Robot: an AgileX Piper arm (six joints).
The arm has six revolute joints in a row. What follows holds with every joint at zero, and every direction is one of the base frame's. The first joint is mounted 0.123 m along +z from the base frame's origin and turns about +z. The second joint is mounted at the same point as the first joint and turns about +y. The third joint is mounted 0.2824 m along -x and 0.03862 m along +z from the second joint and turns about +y. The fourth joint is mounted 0.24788 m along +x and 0.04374 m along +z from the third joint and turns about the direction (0.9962, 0, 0.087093). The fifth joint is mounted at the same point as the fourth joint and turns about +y. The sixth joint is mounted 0.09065 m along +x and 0.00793 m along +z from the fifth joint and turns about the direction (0.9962, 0, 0.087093). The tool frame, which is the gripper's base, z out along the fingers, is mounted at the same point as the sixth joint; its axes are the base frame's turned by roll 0, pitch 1.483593 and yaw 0 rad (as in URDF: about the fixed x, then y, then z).
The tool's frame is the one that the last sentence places.
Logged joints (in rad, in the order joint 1, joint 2, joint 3, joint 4, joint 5, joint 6), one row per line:
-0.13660, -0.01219, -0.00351, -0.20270, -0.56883, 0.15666
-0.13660, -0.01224, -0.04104, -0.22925, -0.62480, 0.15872
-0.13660, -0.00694, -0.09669, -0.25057, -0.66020, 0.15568
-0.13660, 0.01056, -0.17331, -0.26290, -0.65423, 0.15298
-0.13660, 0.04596, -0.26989, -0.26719, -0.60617, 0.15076
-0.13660, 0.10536, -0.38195, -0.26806, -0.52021, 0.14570
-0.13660, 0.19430, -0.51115, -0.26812, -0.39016, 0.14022
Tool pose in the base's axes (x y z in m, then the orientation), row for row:
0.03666, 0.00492, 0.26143, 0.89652, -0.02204, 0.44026, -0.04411
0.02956, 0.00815, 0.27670, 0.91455, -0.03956, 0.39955, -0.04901
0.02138, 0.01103, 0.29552, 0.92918, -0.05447, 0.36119, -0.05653
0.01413, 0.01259, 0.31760, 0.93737, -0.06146, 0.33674, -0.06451
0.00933, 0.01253, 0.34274, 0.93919, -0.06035, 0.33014, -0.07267
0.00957, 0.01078, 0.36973, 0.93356, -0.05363, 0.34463, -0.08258
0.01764, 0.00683, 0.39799, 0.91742, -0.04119, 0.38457, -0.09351
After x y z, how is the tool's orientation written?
As a quaternion, w x y z.
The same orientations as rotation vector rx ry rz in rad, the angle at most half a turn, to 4 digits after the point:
-0.0457, 0.9122, -0.0914
-0.0815, 0.8227, -0.1009
-0.1116, 0.7399, -0.1158
-0.1256, 0.6879, -0.1318
-0.1232, 0.6740, -0.1484
-0.1097, 0.7049, -0.1689
-0.0847, 0.7910, -0.1923

